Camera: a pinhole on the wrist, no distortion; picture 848 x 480 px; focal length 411.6 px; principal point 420.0 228.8 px. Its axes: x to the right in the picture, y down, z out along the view. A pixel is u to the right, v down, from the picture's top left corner.
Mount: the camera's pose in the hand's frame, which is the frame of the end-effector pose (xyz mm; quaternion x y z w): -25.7 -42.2 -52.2 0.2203 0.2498 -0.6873 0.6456
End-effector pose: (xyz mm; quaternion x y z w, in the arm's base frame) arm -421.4 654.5 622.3 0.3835 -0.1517 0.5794 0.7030
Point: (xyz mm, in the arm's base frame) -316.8 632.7 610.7
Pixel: 387.5 347.0
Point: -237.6 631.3 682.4
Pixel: 381.4 440.6
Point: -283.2 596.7 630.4
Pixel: 374.1 296.1
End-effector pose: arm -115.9 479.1 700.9 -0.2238 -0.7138 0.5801 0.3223
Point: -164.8 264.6 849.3
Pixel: 394.6 124.6
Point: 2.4 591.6 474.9
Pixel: behind the camera
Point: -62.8 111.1 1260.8
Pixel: 691.5 117.7
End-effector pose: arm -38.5 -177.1 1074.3 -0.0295 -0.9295 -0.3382 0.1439
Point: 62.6 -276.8 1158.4
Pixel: behind the camera
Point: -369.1 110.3 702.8
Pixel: 98.3 392.8
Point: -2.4 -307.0 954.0
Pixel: 671.1 103.8
